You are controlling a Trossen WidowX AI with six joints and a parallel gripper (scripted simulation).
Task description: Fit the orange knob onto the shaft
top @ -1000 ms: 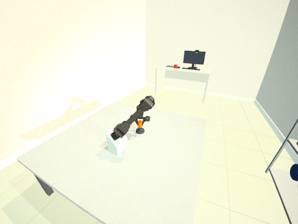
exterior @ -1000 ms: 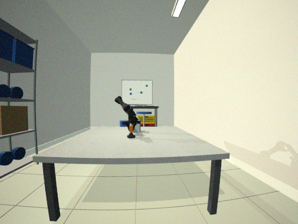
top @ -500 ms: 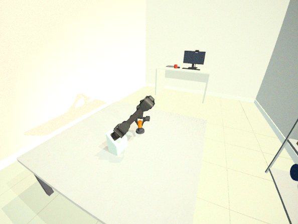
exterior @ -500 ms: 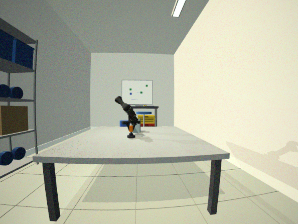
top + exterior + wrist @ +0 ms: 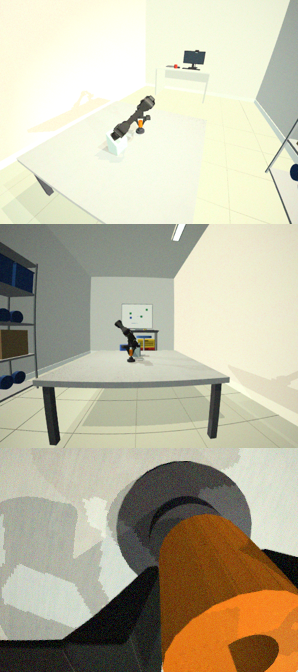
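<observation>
Right now the orange knob is 20 mm above my gripper tip. From my gripper tip the other things lie so: pedestal: 40 mm below.
</observation>
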